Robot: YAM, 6 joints.
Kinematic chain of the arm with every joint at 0, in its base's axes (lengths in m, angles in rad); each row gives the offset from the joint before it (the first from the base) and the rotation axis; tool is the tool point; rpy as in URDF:
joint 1: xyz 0 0 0.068 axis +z
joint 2: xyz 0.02 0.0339 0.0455 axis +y
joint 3: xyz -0.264 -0.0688 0 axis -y
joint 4: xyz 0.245 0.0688 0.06 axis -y
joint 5: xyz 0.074 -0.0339 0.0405 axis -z
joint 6: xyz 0.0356 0 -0.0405 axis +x
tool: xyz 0 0 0 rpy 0 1.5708 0
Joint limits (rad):
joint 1: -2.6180..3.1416
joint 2: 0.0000..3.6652
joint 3: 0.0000..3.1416
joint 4: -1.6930..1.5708
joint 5: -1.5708..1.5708
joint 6: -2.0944..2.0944
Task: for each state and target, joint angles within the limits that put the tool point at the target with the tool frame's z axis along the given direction. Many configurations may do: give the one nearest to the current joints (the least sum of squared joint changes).
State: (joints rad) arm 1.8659 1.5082 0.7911 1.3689 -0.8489 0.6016
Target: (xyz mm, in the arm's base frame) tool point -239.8 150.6 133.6 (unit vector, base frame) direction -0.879 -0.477 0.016
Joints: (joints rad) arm 2.4646 1.8835 0.4474 1.4775 -1.1739 0.6016
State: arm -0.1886 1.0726 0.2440 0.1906 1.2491 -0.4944
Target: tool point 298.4 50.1 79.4 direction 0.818 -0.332 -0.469
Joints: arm 0.2260 1.8971 0.5356 0.7859 0.5318 -0.4944
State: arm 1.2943 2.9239 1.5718 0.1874 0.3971 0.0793
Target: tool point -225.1 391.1 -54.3 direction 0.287 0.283 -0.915
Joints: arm 2.1241 2.6991 1.6942 -0.4679 0.4038 0.0793
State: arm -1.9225 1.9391 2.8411 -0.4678 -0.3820 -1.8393
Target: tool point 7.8 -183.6 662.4 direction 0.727 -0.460 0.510
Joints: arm -1.6785 1.4342 2.1764 0.1892 -0.8822 -1.8393
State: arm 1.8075 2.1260 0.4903 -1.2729 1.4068 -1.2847
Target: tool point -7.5 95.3 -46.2 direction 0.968 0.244 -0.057
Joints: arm 2.0220 2.7762 0.5615 -0.6525 1.3588 -1.2847
